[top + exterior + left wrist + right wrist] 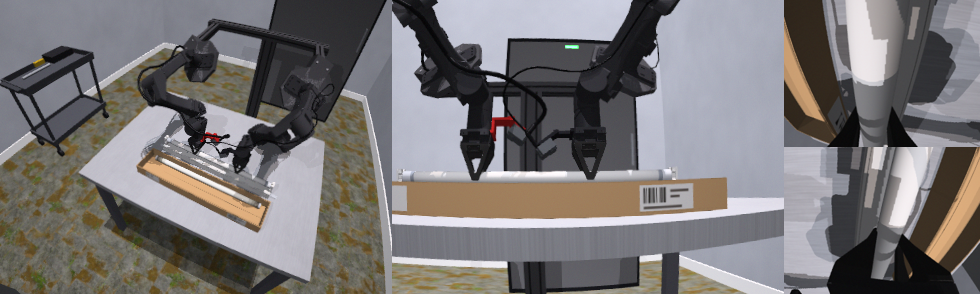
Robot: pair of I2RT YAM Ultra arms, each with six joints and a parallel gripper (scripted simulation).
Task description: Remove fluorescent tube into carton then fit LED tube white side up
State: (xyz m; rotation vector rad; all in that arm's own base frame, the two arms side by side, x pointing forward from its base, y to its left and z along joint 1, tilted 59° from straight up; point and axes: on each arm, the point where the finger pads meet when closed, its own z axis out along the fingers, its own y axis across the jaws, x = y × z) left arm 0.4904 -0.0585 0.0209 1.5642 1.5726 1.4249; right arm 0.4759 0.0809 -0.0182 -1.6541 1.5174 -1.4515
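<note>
Right now my left hand is 120 mm to the left of the LED tube. Round my left hand: light fixture: 120 mm to the right, 10 mm below; carton: 150 mm ahead, 130 mm to the right, 40 mm below; old fluorescent tube: 100 mm ahead, 130 mm to the right, 50 mm below.
My right hand is 12 cm to the right of the light fixture and 1 cm above it. From my right hand the other things lie so: carton (16 cm ahead, 11 cm to the left, 4 cm below); old fluorescent tube (11 cm ahead, 11 cm to the left, 5 cm below); LED tube (12 cm to the left).
</note>
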